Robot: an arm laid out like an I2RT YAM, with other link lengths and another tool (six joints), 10 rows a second.
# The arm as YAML. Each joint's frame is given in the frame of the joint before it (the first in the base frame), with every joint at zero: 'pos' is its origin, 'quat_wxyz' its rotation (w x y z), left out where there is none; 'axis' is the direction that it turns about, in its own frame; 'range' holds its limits. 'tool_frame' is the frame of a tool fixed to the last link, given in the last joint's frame.
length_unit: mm
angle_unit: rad
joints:
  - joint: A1
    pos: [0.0, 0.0, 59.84]
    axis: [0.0, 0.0, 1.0]
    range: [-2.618, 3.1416]
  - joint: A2
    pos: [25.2, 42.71, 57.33]
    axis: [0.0, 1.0, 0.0]
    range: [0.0, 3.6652]
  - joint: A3
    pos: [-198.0, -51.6, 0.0]
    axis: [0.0, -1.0, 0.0]
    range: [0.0, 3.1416]
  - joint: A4
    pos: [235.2, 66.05, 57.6]
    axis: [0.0, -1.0, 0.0]
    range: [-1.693, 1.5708]
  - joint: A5
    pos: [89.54, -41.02, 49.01]
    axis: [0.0, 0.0, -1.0]
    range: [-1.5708, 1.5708]
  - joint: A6
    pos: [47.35, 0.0, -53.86]
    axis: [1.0, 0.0, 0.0]
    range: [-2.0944, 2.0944]
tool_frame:
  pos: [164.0, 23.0, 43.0]
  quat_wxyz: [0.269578, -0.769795, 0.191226, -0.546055]
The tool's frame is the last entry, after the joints.
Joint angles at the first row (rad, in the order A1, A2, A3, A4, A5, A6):
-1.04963 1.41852 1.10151 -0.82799 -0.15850 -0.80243
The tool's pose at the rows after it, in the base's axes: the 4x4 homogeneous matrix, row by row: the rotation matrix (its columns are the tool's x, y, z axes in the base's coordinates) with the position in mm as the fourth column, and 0 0 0 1 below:
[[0.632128, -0.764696, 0.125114, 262.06], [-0.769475, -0.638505, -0.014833, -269.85], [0.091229, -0.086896, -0.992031, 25.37], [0, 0, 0, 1]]
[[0.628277, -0.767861, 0.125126, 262.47], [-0.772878, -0.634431, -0.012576, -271.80], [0.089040, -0.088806, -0.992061, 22.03], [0, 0, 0, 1]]
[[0.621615, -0.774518, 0.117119, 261.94], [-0.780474, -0.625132, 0.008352, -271.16], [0.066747, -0.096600, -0.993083, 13.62], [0, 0, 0, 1]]
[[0.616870, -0.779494, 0.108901, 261.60], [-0.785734, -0.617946, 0.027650, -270.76], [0.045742, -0.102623, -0.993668, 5.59], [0, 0, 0, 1]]
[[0.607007, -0.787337, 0.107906, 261.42], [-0.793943, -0.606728, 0.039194, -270.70], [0.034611, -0.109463, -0.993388, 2.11], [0, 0, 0, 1]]
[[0.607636, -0.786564, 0.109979, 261.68], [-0.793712, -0.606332, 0.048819, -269.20], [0.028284, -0.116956, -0.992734, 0.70], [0, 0, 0, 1]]
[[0.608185, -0.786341, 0.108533, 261.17], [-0.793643, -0.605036, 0.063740, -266.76], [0.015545, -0.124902, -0.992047, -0.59], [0, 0, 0, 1]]
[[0.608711, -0.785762, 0.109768, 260.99], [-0.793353, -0.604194, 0.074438, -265.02], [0.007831, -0.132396, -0.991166, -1.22], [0, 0, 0, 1]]
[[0.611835, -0.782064, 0.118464, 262.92], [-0.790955, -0.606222, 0.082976, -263.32], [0.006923, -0.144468, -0.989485, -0.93], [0, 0, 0, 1]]
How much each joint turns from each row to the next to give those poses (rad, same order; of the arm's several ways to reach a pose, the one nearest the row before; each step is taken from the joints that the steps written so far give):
-0.00458 0.01946 -0.00458 0.00917 0.00610 0.00038
-0.00151 0.01257 -0.00190 0.01255 0.00000 0.00382
-0.00002 0.02711 -0.00001 0.00538 0.00000 0.01028
0.00001 0.02860 0.00270 0.00531 0.00000 0.00726
-0.00002 0.01220 0.00073 0.00154 -0.00039 0.01372
-0.00114 0.00533 0.00040 -0.00231 -0.00686 0.00039
-0.00152 0.00724 0.00569 -0.01218 -0.00648 0.00000
-0.00191 0.00423 0.00308 -0.00763 -0.00687 -0.00038
0.00000 0.00305 0.00115 -0.00077 -0.01259 0.00000

